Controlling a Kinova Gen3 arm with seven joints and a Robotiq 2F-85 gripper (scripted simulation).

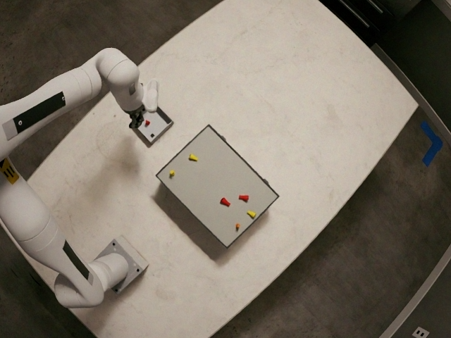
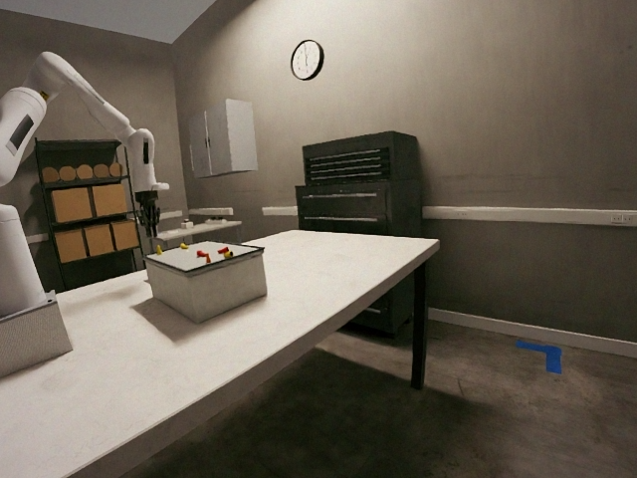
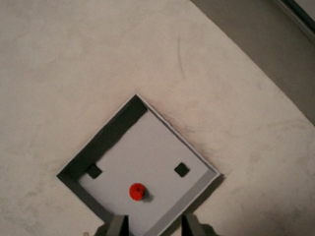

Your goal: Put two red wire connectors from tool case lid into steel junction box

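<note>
Right now my hand is 30 cm to the left of the tool case, 8 cm short of it and 8 cm above it.
</note>
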